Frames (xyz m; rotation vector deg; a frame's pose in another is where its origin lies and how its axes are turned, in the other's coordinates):
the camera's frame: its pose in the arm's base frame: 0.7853 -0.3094 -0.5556 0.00 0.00 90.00
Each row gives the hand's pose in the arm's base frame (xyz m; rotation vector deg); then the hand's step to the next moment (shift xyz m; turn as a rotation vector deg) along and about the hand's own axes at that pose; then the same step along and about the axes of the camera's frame.
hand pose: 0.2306 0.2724 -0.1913 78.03 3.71 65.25
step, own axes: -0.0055 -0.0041 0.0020 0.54 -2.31 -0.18
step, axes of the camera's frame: -0.0043 -0.0009 -0.0057 0.96 -1.53 -1.55
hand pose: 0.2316 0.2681 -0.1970 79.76 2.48 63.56
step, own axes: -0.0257 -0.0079 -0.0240 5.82 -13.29 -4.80
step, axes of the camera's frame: 0.0033 0.0237 -0.0270 10.02 -7.94 -8.37
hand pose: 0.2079 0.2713 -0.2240 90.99 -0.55 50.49
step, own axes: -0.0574 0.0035 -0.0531 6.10 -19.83 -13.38
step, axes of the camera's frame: 0.0177 0.0700 -0.0302 19.04 -6.77 -14.17
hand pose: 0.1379 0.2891 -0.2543 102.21 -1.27 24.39
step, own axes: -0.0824 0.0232 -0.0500 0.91 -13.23 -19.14
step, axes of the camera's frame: 0.0239 0.0960 0.0069 21.67 1.21 -8.43
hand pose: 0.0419 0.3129 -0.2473 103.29 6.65 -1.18
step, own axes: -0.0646 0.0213 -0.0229 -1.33 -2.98 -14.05
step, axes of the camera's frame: 0.0130 0.0634 0.0309 14.24 2.27 0.49
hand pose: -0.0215 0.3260 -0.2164 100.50 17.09 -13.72
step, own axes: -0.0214 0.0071 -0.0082 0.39 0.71 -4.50
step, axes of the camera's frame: 0.0052 0.0179 0.0151 4.30 -0.59 1.44
